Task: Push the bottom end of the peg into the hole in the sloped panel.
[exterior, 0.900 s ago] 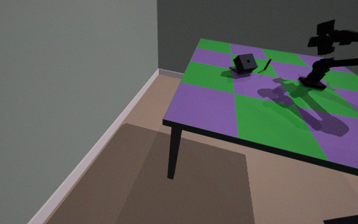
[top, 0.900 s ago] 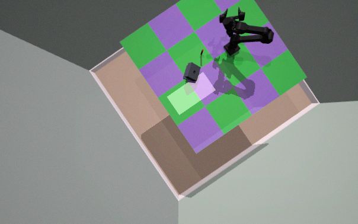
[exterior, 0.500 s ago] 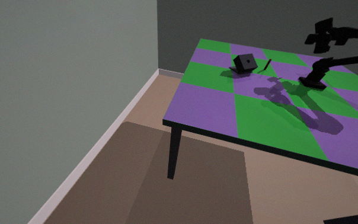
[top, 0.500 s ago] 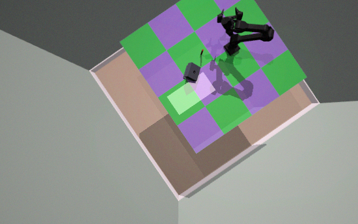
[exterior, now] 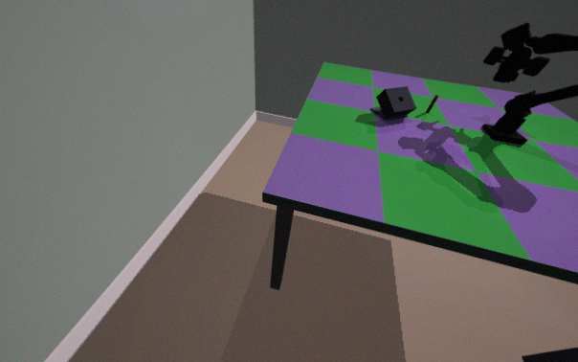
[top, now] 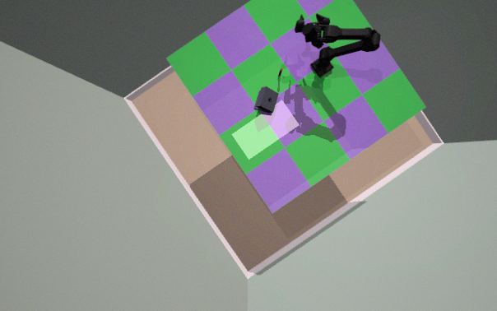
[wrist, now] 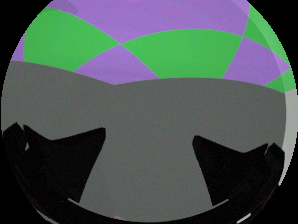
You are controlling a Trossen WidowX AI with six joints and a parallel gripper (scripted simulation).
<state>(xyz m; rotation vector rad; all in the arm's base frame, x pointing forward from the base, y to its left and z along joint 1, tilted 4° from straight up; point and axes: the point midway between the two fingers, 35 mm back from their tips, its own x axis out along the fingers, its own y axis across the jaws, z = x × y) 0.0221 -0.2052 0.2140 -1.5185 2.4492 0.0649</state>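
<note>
The red peg is 26 cm ahead of my gripper tip, 14 cm to the left of it and 15 cm below it. Round my gripper tip: dark sloped panel (44 cm ahead, 25 cm to the left, 15 cm below).
</note>
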